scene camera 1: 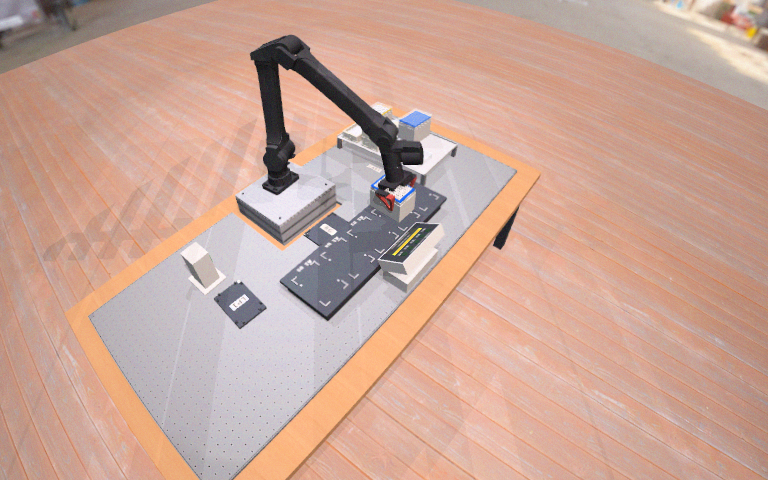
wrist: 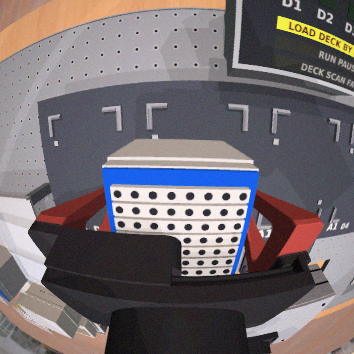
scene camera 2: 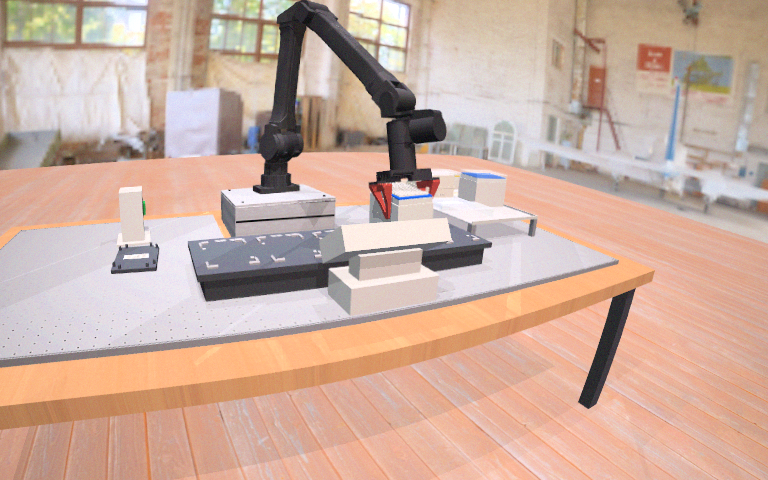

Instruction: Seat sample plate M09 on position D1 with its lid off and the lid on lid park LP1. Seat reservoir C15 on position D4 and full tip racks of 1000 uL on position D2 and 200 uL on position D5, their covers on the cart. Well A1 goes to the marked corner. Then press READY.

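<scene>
A blue-rimmed tip rack stands upright on the dark deck, at the end near the cart. It is uncovered, and rows of dark holes show on top. My gripper is open, with one red finger on each side of the rack, apart from its walls. The label A1 D4 shows on the deck to the right in the wrist view.
The white cart behind the deck carries a blue-topped box and other labware. A status display stands at the deck's front. A dark pad, a second pad and a white block lie to the left.
</scene>
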